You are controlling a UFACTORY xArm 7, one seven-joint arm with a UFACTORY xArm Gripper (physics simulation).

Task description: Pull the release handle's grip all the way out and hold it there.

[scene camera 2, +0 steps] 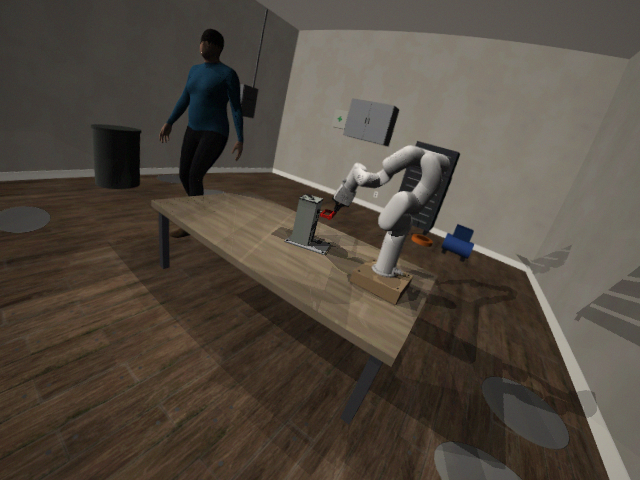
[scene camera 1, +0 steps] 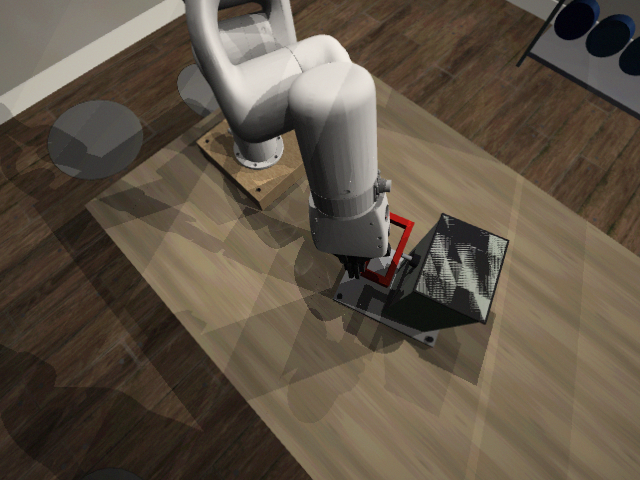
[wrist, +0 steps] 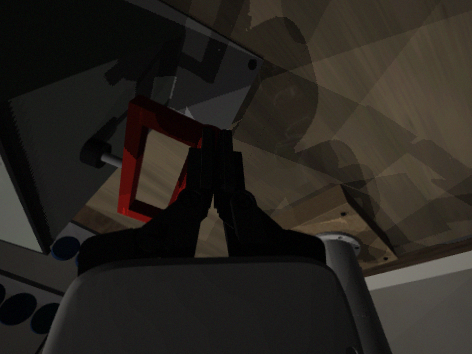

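Note:
The release handle's red frame-shaped grip stands out from the side of the tall grey-green housing. A short stretch of thin metal rod shows between the grip and a dark collar on the housing. My gripper is shut with nothing between its fingers. Its fingertips are at the grip's outer bar, on the side away from the housing, and partly hide that bar in the wrist view. Whether they touch it is unclear.
The housing stands on a flat base plate on the wooden table. My arm's wooden mounting block is beyond the grip's outer side. A person stands behind the table, near a dark bin.

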